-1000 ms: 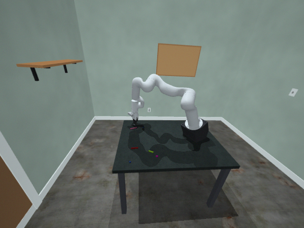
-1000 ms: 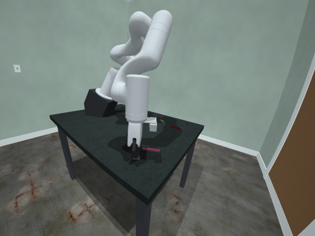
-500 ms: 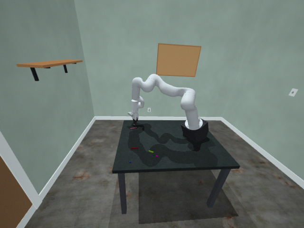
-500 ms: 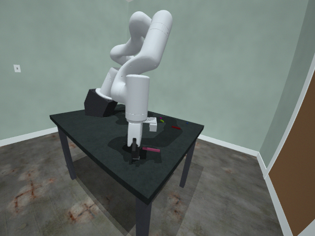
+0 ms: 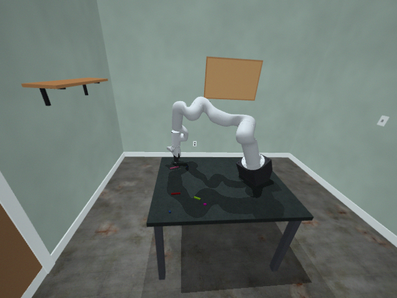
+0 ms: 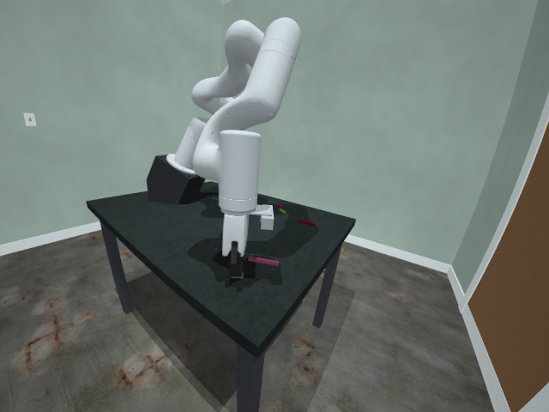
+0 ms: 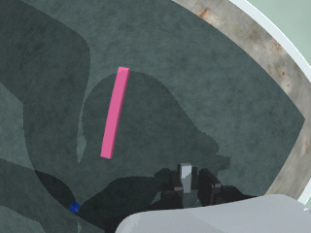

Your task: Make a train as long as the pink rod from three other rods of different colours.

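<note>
Now: the grey rod 30 mm below my hand. Round my hand: red rod: 460 mm to the left, 30 mm below, 30 mm ahead; pink rod: 100 mm to the left, 30 mm below, 20 mm ahead; lime rod: 530 mm to the left, 130 mm behind, 30 mm below.
</note>
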